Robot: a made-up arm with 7 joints. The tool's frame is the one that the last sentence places.
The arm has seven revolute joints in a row. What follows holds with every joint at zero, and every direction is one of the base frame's.
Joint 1 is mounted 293.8 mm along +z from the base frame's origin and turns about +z.
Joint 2 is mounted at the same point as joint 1 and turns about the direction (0, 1, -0.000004).
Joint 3 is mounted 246.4 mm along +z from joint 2 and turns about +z.
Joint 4 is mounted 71.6 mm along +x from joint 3 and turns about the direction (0, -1, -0.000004).
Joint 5 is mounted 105.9 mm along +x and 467.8 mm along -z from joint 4 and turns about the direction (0, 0.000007, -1).
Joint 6 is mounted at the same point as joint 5 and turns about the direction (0, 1, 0.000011).
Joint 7 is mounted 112.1 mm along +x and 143.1 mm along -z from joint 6 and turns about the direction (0, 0.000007, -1).
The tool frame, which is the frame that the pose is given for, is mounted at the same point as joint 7; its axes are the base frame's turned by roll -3.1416, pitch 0 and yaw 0 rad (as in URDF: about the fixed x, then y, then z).
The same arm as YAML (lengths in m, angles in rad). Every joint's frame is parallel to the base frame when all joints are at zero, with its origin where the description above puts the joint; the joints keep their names.
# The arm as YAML. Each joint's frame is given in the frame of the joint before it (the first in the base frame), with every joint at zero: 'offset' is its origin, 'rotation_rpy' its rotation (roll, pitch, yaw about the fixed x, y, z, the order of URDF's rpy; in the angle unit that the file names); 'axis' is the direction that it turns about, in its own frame. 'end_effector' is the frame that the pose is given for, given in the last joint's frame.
length_unit: m
angle_unit: rad
chain:
  - id: joint 1
    offset: [0.0, 0.0, 0.2938]
    rotation_rpy: [0.0, 0.0, 0.0]
    axis: [0.0, 0.0, 1.0]
  - id: joint 2
    offset: [0.0, 0.0, 0.0]
    rotation_rpy: [0.0, 0.0, 0.0]
    axis: [0.0, 1.0, 0.0]
  - id: joint 3
    offset: [0.0, 0.0, 0.2464]
    rotation_rpy: [0.0, 0.0, 0.0]
    axis: [0.0, 0.0, 1.0]
  - id: joint 4
    offset: [0.0716, 0.0, 0.0]
    rotation_rpy: [0.0, 0.0, 0.0]
    axis: [0.0, -1.0, 0.0]
  - id: joint 5
    offset: [0.1059, 0.0, -0.4678]
    rotation_rpy: [0.0, 0.0, 0.0]
    axis: [0.0, 0.0, -1.0]
  - id: joint 6
    offset: [0.0, 0.0, 0.0]
    rotation_rpy: [0.0, 0.0, 0.0]
    axis: [0.0, 1.0, 0.0]
  - id: joint 7
    offset: [0.1121, 0.0, -0.1431]
    rotation_rpy: [0.0, 0.0, 0.0]
    axis: [0.0, 0.0, -1.0]
end_effector:
  offset: [0.0, 0.0, 0.0]
  rotation_rpy: [3.1416, 0.0, 0.0]

